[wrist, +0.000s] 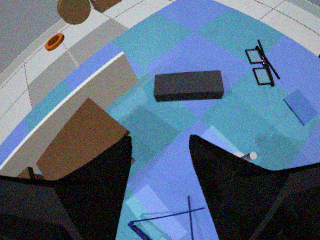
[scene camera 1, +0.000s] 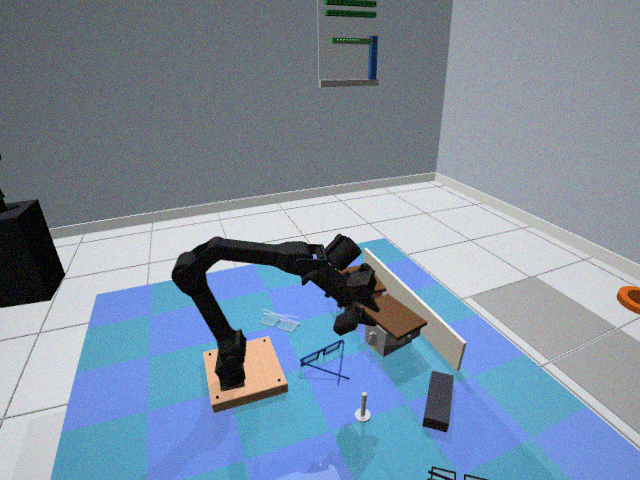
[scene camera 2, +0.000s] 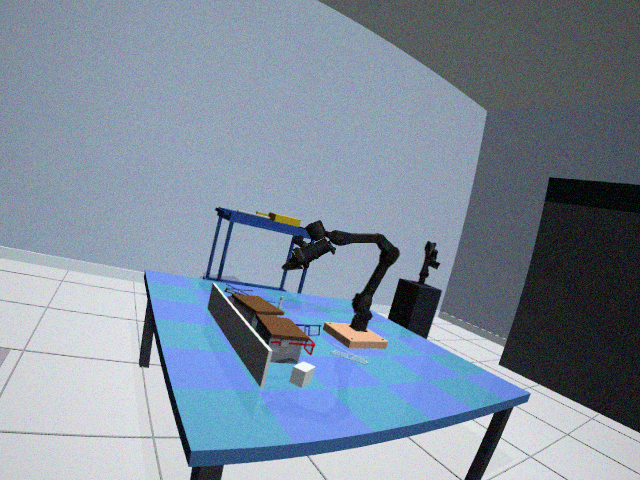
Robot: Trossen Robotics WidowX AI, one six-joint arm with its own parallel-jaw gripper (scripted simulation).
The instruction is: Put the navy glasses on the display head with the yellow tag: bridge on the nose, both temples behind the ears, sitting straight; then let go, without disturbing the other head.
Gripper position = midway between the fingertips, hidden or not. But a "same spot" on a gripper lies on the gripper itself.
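The wrist view has my gripper in it, and so does scene camera 1; on my gripper, [wrist: 112, 192] and [scene camera 1: 366, 300] are the same spot. My gripper can be seen in scene camera 2 [282, 268] too.
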